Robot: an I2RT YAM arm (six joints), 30 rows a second.
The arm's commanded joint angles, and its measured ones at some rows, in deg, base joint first. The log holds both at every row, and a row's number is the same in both.
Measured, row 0:
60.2 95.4 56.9 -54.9 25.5 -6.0
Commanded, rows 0 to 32:
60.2 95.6 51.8 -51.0 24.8 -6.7
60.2 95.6 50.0 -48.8 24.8 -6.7
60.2 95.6 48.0 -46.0 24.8 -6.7
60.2 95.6 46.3 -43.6 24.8 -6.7
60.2 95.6 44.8 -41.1 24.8 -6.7
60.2 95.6 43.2 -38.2 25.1 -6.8
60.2 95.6 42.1 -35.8 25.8 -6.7
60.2 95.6 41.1 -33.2 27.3 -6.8
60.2 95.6 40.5 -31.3 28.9 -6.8
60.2 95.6 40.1 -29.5 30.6 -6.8
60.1 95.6 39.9 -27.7 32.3 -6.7
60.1 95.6 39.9 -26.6 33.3 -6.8
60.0 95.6 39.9 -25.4 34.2 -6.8
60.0 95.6 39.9 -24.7 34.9 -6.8
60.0 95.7 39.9 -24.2 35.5 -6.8
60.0 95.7 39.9 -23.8 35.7 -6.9
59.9 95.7 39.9 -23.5 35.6 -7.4
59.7 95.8 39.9 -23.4 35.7 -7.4
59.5 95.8 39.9 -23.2 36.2 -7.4
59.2 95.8 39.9 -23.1 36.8 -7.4
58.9 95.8 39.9 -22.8 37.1 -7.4
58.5 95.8 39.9 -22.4 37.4 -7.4
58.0 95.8 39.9 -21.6 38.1 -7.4
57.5 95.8 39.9 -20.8 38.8 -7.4
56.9 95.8 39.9 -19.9 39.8 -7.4
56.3 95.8 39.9 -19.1 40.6 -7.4
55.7 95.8 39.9 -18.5 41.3 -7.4
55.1 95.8 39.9 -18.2 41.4 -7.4
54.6 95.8 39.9 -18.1 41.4 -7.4
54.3 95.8 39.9 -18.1 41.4 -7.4
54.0 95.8 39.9 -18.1 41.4 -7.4
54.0 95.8 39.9 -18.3 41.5 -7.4
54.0 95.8 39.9 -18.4 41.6 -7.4
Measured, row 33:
54.9 94.4 41.1 -17.8 40.6 -7.7
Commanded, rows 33 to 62:
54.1 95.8 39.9 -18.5 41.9 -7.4
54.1 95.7 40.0 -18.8 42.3 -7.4
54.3 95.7 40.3 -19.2 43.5 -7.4
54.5 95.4 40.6 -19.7 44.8 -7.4
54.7 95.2 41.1 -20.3 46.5 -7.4
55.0 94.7 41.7 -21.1 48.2 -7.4
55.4 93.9 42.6 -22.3 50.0 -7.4
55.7 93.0 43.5 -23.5 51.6 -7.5
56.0 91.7 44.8 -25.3 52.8 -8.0
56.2 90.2 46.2 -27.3 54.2 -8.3
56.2 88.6 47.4 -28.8 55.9 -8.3
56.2 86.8 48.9 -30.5 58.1 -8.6
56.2 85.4 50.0 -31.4 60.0 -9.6
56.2 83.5 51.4 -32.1 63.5 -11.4
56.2 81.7 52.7 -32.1 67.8 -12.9
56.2 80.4 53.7 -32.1 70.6 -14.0
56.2 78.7 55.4 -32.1 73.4 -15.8
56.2 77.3 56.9 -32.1 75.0 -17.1
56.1 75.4 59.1 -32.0 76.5 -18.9
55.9 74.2 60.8 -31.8 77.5 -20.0
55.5 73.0 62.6 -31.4 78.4 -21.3
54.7 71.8 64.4 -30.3 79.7 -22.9
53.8 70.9 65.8 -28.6 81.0 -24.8
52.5 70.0 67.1 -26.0 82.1 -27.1
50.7 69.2 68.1 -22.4 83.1 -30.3
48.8 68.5 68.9 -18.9 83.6 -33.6
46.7 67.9 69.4 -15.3 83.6 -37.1
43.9 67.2 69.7 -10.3 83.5 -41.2
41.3 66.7 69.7 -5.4 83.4 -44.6
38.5 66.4 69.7 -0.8 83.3 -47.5
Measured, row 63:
44.2 68.3 68.0 -6.4 78.0 -34.3
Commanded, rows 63 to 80:
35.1 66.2 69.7 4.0 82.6 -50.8
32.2 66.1 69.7 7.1 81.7 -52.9
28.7 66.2 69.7 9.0 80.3 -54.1
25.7 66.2 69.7 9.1 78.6 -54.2
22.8 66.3 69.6 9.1 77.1 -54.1
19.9 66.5 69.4 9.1 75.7 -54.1
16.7 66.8 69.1 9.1 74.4 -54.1
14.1 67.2 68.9 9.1 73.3 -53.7
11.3 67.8 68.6 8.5 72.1 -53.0
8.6 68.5 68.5 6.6 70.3 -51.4
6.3 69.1 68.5 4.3 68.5 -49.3
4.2 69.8 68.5 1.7 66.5 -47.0
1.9 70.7 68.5 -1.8 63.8 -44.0
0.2 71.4 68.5 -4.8 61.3 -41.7
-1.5 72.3 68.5 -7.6 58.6 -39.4
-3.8 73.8 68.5 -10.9 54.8 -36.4
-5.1 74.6 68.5 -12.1 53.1 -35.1
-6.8 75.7 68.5 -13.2 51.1 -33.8
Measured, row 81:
-2.9 73.4 68.1 -11.8 61.6 -42.6
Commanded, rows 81 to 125:
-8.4 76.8 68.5 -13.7 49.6 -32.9
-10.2 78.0 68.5 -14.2 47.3 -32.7
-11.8 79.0 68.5 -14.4 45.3 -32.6
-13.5 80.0 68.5 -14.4 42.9 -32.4
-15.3 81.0 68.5 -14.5 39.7 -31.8
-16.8 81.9 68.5 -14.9 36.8 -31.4
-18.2 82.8 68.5 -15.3 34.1 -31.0
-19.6 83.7 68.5 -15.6 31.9 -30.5
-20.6 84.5 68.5 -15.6 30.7 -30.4
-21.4 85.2 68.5 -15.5 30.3 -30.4
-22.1 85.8 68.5 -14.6 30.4 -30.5
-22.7 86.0 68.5 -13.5 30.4 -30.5
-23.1 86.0 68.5 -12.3 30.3 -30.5
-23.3 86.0 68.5 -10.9 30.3 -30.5
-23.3 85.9 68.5 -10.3 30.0 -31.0
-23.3 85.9 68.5 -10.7 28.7 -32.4
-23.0 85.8 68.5 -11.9 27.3 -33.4
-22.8 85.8 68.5 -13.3 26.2 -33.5
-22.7 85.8 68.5 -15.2 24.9 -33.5
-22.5 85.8 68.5 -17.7 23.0 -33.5
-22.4 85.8 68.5 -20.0 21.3 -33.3
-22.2 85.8 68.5 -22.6 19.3 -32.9
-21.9 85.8 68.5 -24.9 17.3 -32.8
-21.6 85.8 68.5 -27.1 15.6 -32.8
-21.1 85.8 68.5 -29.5 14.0 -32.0
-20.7 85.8 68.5 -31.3 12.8 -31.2
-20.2 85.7 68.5 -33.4 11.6 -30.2
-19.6 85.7 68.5 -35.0 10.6 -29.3
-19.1 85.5 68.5 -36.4 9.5 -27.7
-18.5 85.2 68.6 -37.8 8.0 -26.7
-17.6 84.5 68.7 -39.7 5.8 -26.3
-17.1 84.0 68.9 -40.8 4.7 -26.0
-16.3 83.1 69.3 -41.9 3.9 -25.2
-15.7 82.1 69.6 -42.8 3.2 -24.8
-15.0 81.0 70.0 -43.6 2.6 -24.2
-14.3 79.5 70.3 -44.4 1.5 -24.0
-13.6 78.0 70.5 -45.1 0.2 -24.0
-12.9 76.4 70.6 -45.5 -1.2 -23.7
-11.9 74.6 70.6 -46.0 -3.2 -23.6
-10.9 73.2 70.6 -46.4 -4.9 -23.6
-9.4 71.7 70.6 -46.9 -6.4 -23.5
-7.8 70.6 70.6 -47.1 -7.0 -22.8
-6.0 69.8 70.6 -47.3 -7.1 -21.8
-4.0 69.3 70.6 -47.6 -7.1 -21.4
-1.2 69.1 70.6 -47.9 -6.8 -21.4
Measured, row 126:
-5.9 69.8 69.3 -47.1 -2.9 -23.3
